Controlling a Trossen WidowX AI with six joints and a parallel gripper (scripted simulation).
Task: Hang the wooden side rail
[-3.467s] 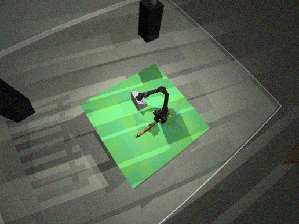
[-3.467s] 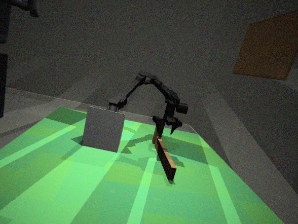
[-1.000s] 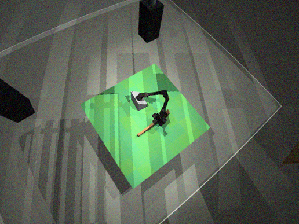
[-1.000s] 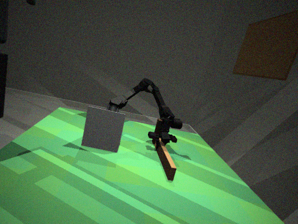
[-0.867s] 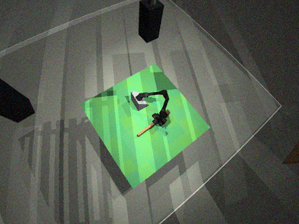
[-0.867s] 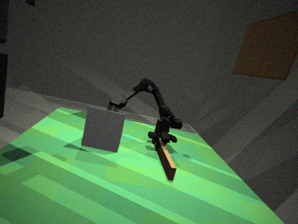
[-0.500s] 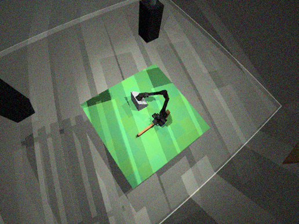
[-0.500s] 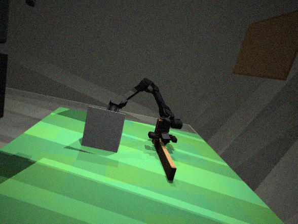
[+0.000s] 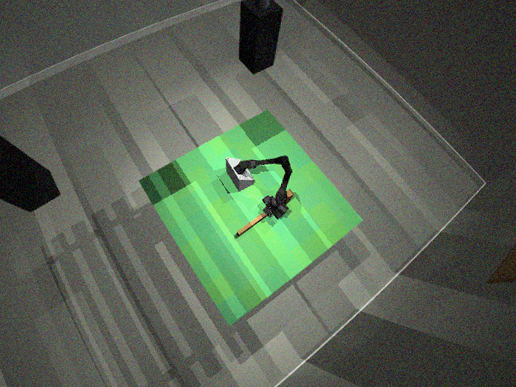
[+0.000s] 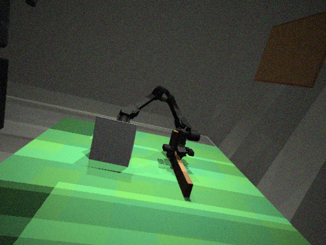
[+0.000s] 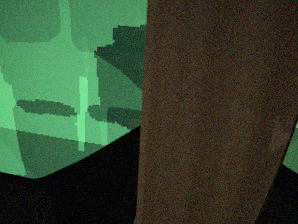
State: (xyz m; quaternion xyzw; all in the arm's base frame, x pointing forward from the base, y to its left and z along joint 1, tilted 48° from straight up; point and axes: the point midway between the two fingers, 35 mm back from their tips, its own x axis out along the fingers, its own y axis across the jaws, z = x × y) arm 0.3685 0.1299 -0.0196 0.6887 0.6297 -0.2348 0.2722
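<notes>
My gripper tip is 140 mm to the right of the headboard post and 70 mm below it.
</notes>
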